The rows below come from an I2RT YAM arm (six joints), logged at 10 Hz.
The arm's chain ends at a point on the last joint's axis. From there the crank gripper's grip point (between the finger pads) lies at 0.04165 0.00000 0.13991 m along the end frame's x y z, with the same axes.
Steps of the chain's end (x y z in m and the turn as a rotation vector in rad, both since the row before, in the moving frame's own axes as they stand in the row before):
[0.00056 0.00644 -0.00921 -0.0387 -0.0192 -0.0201]
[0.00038 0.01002 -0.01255 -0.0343 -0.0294 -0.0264]
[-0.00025 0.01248 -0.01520 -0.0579 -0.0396 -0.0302]
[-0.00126 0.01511 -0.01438 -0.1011 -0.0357 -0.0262]
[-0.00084 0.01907 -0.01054 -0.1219 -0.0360 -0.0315]
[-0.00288 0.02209 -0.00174 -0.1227 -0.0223 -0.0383]
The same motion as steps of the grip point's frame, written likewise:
[-0.00209 0.01106 -0.00852 -0.0387 -0.0192 -0.0201]
[-0.00370 0.01379 -0.01145 -0.0343 -0.0294 -0.0264]
[-0.00571 0.01945 -0.01386 -0.0579 -0.0396 -0.0302]
[-0.00610 0.02828 -0.01364 -0.1011 -0.0357 -0.0262]
[-0.00564 0.03494 -0.01009 -0.1219 -0.0360 -0.0315]
[-0.00570 0.03773 -0.00180 -0.1227 -0.0223 -0.0383]

